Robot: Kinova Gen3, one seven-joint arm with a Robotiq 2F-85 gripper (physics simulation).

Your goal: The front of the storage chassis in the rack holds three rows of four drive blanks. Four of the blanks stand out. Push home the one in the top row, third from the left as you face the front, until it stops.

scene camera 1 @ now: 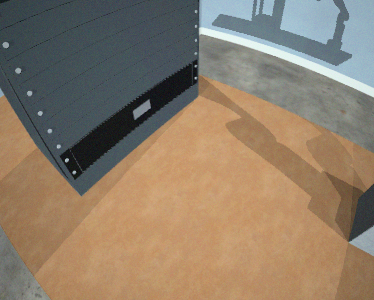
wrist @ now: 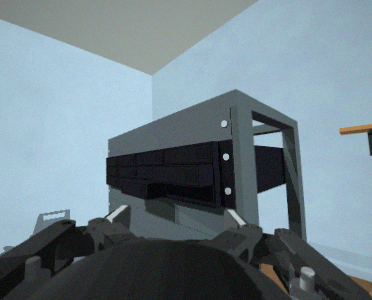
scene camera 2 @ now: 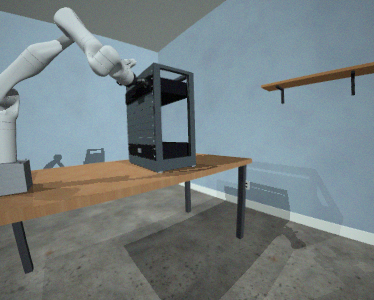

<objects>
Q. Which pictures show the rack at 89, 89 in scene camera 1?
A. Scene camera 1, the wrist view and scene camera 2: all of them.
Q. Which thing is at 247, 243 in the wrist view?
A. The gripper.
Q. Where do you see a rack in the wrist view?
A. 179, 173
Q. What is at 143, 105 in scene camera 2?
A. A rack.
</objects>
